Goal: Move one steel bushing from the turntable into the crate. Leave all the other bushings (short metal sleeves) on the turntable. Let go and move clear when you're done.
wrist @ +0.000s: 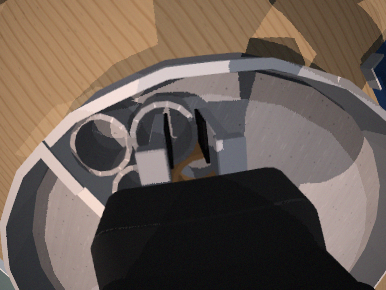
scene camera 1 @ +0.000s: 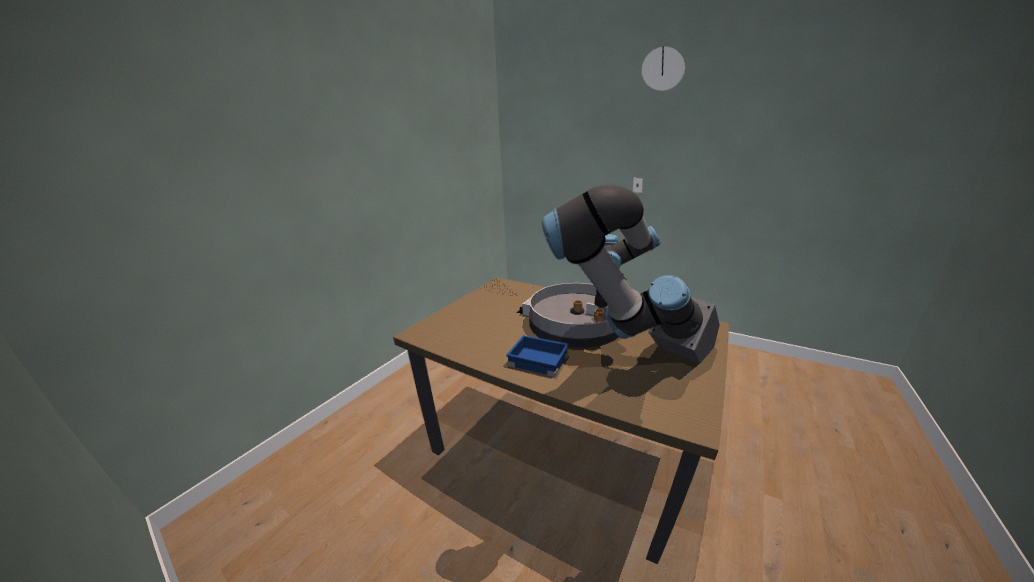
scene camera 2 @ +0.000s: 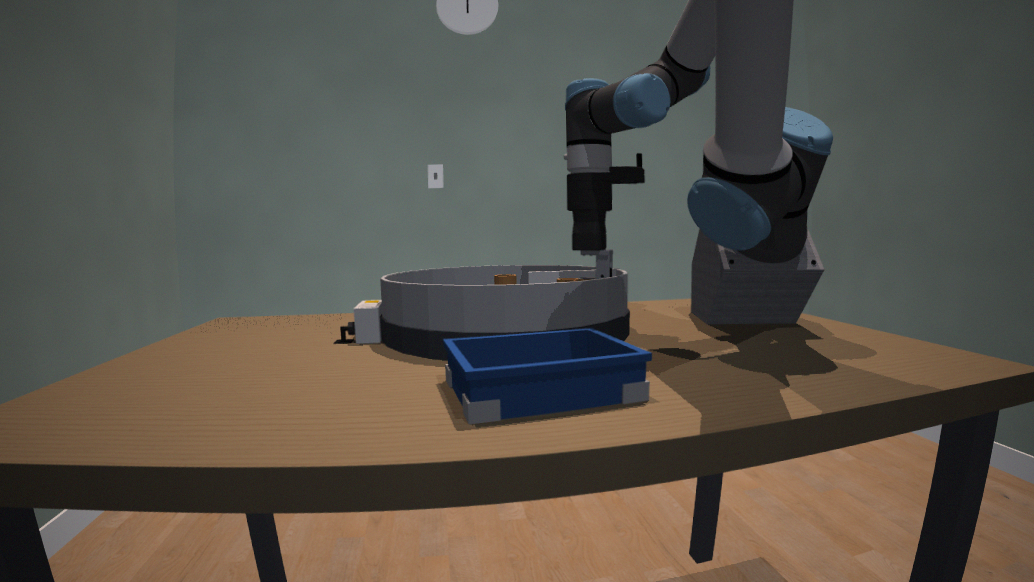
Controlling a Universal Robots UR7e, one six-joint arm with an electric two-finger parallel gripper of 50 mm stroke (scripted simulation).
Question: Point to a grey steel bushing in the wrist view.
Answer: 96,159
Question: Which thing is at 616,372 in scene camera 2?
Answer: A blue crate.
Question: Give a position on a grey round turntable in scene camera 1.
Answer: At 559,307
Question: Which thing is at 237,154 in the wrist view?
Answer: My gripper.
